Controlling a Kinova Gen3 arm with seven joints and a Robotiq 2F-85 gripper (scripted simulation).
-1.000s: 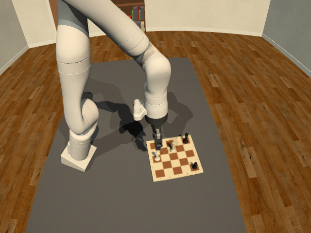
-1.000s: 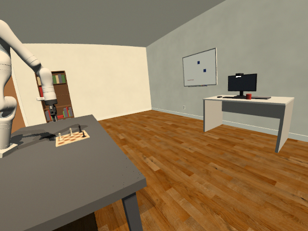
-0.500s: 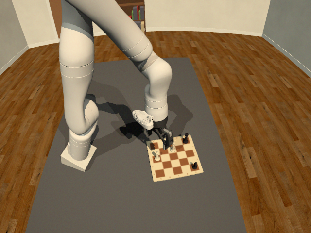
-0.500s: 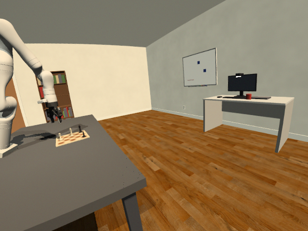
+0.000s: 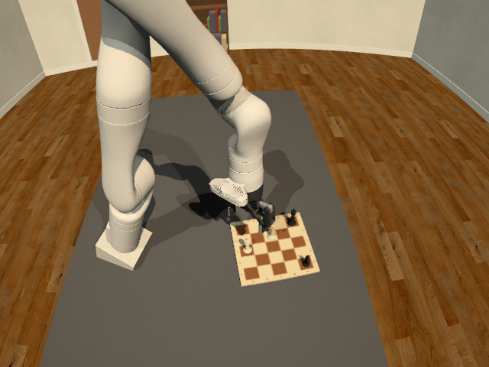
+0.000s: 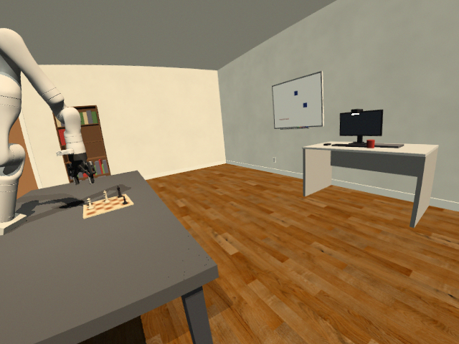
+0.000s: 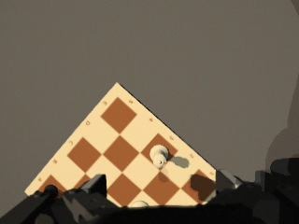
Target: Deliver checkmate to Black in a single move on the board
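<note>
My hand is 100 mm above the small white piece. The rest, counted from my hand: black king: 120 mm ahead, 110 mm to the left, 100 mm below; then chessboard: 130 mm below, 70 mm ahead, 20 mm to the left; then tall white piece: 100 mm below, 70 mm ahead, 50 mm to the left.
</note>
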